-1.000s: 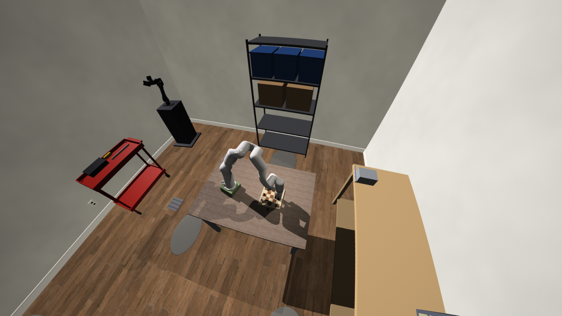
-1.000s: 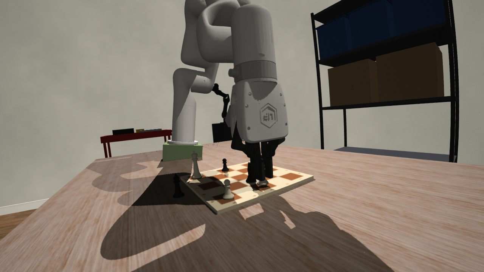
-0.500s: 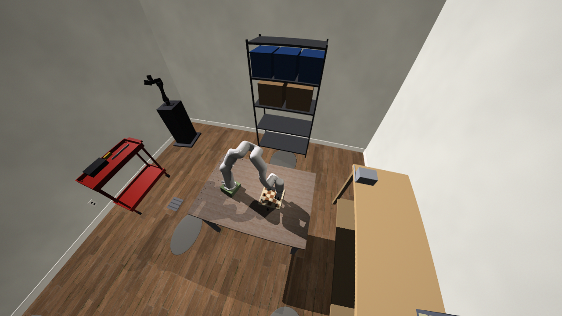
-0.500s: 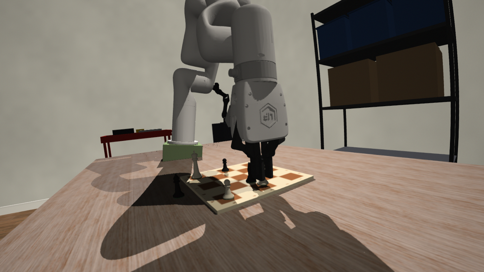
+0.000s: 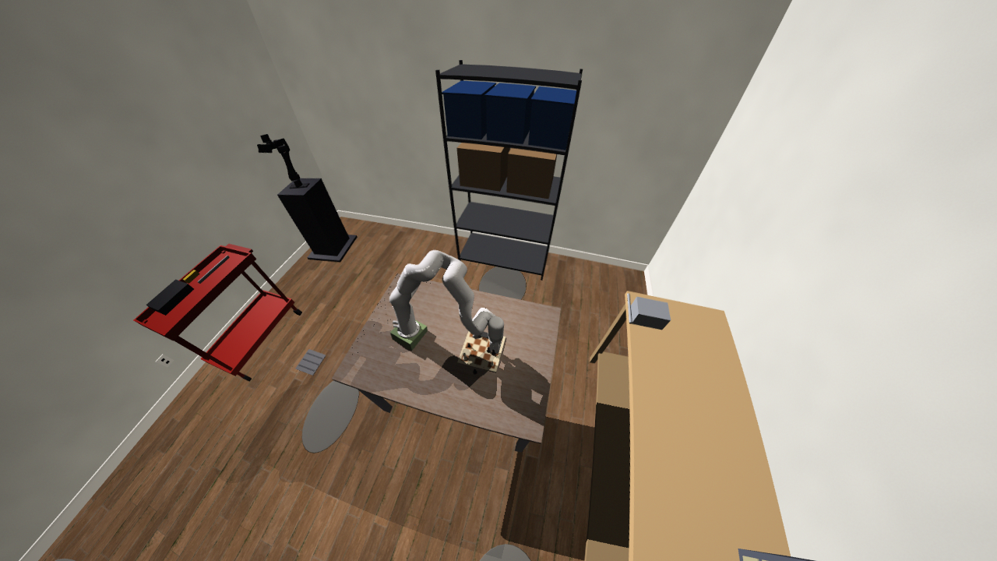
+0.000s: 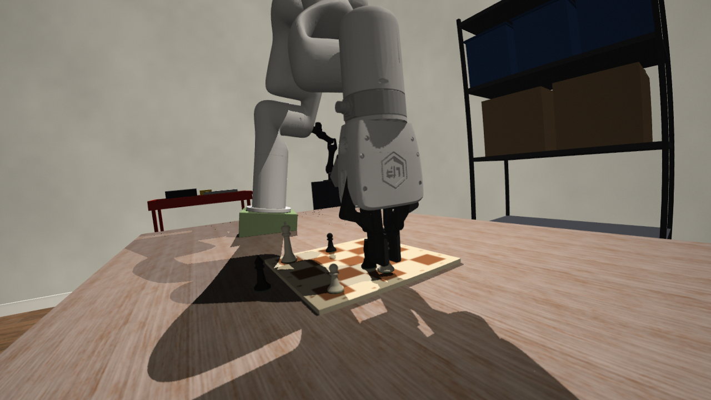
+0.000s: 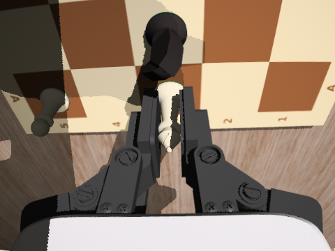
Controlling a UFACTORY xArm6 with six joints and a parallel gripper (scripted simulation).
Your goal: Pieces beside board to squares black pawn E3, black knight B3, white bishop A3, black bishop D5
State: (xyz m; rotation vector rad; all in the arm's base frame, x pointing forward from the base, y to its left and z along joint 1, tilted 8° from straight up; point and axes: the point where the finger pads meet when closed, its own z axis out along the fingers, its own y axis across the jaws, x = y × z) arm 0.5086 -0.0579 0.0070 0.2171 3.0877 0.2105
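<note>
The white rook is 1 cm below my hand. The rest, counted from my hand: chessboard (8 cm behind, 1 cm to the left, 4 cm below); then white pawn (1 cm behind, 7 cm to the right, 2 cm below); then tall black piece (4 cm behind, 2 cm below).
</note>
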